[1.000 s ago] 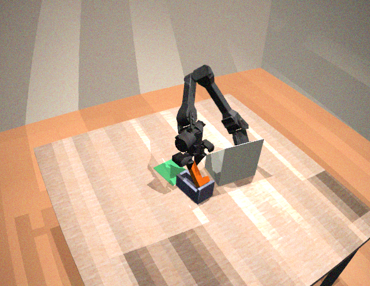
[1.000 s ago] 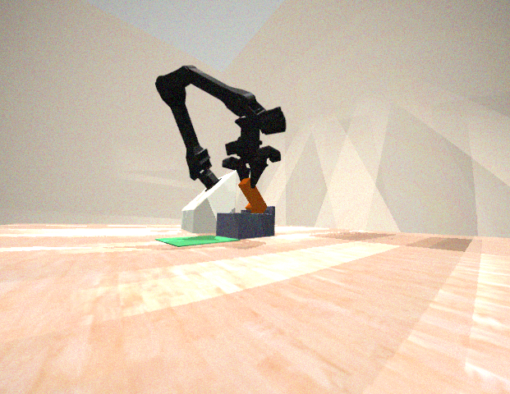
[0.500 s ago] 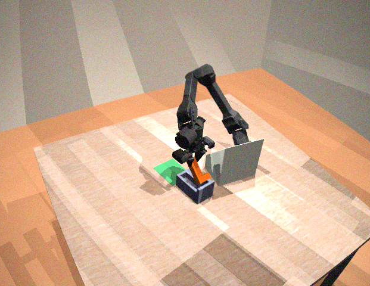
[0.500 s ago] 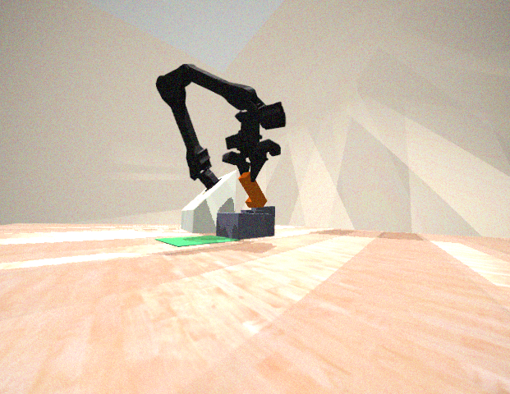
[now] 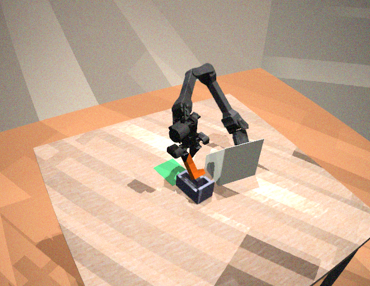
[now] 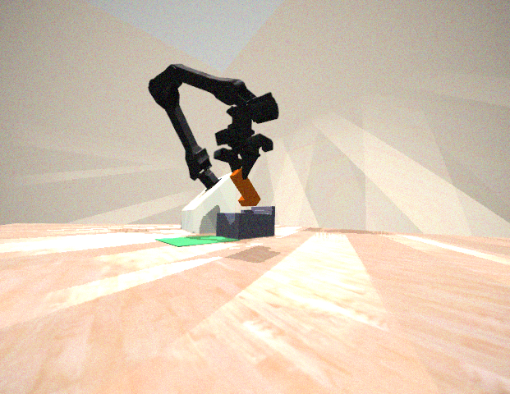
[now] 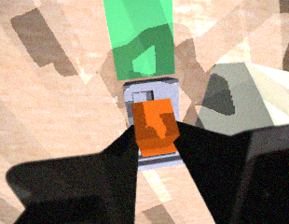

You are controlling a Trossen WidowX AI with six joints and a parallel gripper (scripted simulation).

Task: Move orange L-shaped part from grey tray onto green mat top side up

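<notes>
The green mat is 17 cm below my gripper tip and 11 cm to the right of it. From my gripper tip the other things lie so: orange L-shaped part 3 cm to the left, 3 cm below, 2 cm behind.
</notes>
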